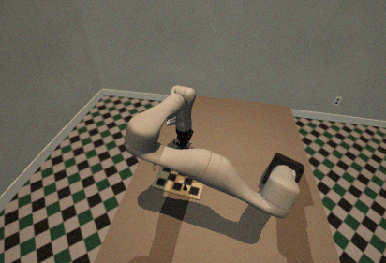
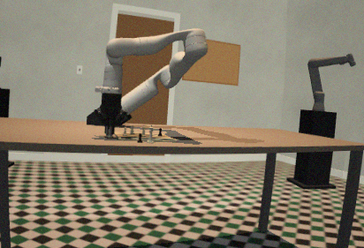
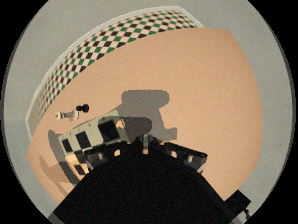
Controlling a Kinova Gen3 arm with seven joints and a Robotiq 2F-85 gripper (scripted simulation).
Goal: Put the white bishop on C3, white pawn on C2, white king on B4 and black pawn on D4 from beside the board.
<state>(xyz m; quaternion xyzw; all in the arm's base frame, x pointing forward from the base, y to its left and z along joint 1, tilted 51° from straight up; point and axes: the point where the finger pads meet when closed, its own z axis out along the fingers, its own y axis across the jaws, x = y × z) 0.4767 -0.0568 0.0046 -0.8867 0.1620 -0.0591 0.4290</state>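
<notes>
My gripper is now 130 mm to the right of the chessboard, 60 mm past it and 20 mm above it.
</notes>
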